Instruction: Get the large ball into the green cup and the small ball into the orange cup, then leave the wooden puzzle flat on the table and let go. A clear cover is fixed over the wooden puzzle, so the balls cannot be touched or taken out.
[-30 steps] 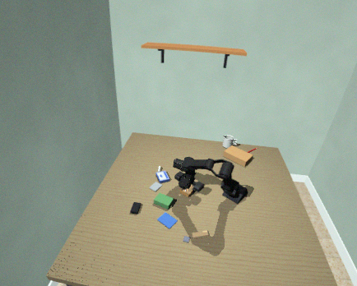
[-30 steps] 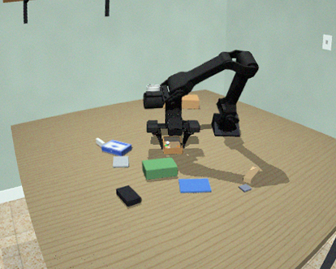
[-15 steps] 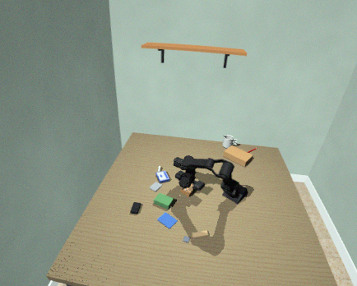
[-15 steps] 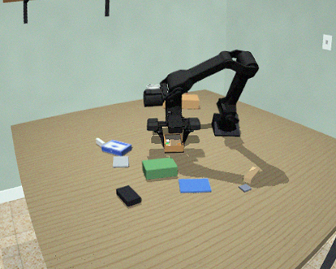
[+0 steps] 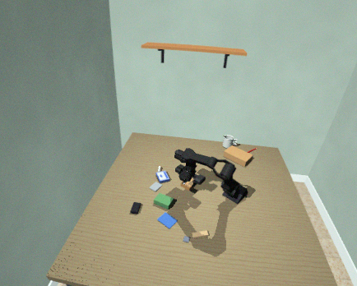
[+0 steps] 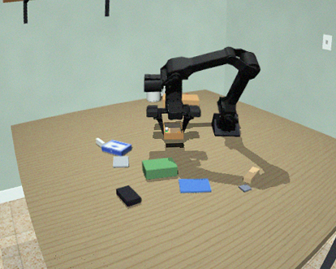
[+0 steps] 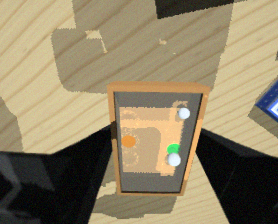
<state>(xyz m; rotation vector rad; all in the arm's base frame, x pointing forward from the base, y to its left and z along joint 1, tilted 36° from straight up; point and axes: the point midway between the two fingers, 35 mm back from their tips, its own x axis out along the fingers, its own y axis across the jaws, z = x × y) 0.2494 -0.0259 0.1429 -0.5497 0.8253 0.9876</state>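
Now: hand 10 mm to the left of the wooden puzzle and 30 mm above it. Round my hand: green block (110 mm ahead, 140 mm to the left, 80 mm below); then grey tile (210 mm ahead, 30 mm to the left, 90 mm below); then blue-white box (200 mm ahead, 60 mm to the right, 80 mm below).
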